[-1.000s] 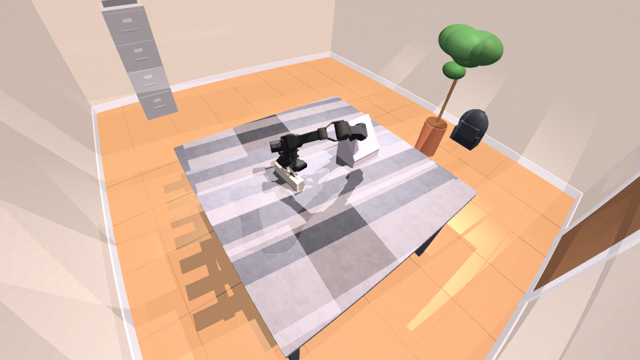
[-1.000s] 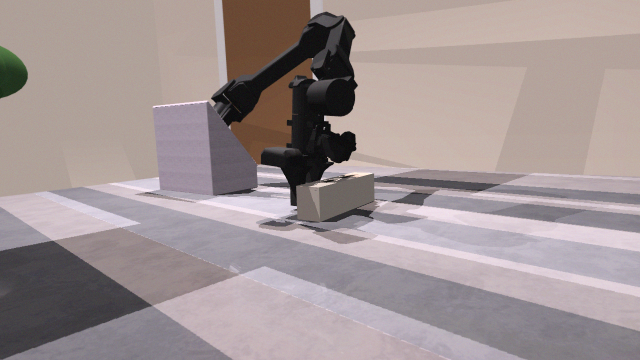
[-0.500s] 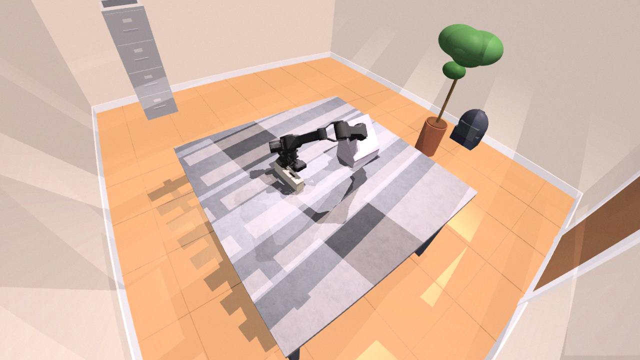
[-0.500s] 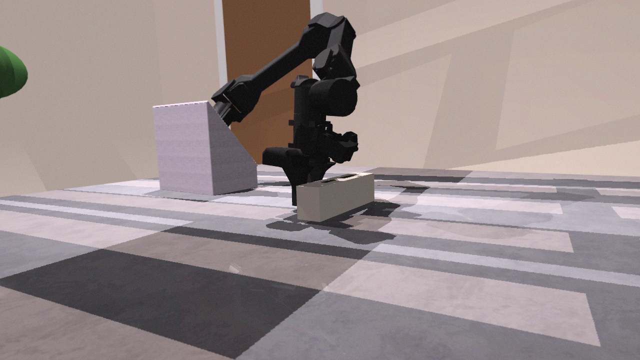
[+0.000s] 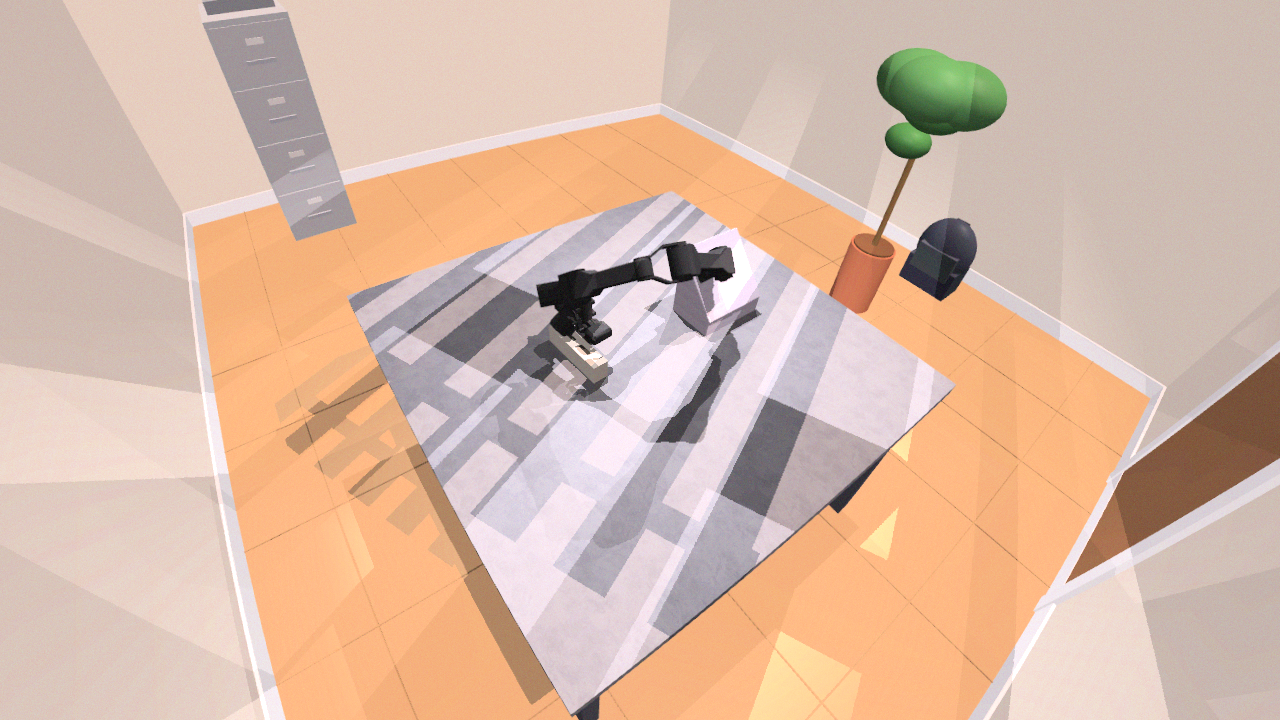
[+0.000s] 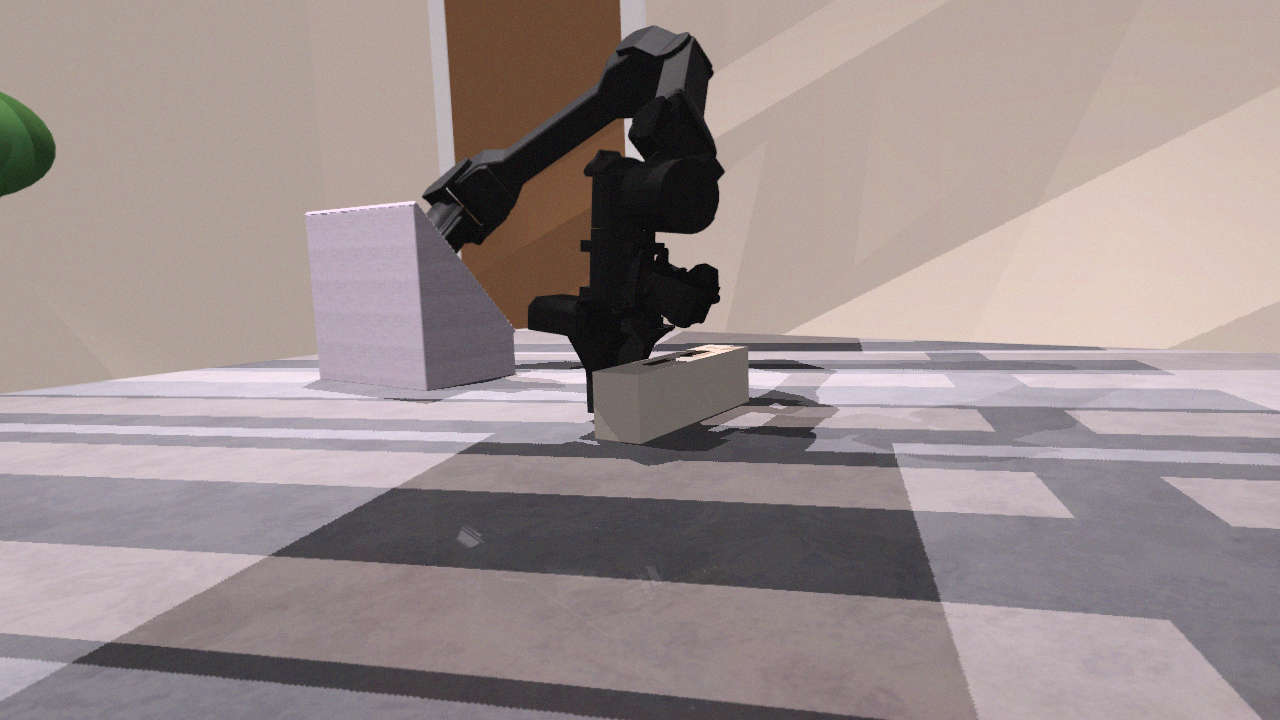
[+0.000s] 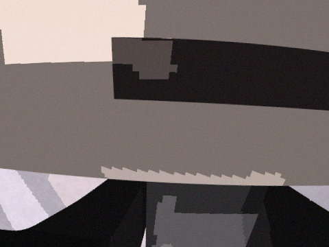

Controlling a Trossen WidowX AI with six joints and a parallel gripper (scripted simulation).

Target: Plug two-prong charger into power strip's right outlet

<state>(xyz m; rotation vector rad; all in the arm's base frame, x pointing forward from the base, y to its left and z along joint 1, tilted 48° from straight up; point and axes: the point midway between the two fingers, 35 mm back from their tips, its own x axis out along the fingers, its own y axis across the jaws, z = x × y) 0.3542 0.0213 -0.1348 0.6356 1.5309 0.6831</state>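
Right now my gripper tip is 2 cm short of the black two-prong charger and 1 cm below it.
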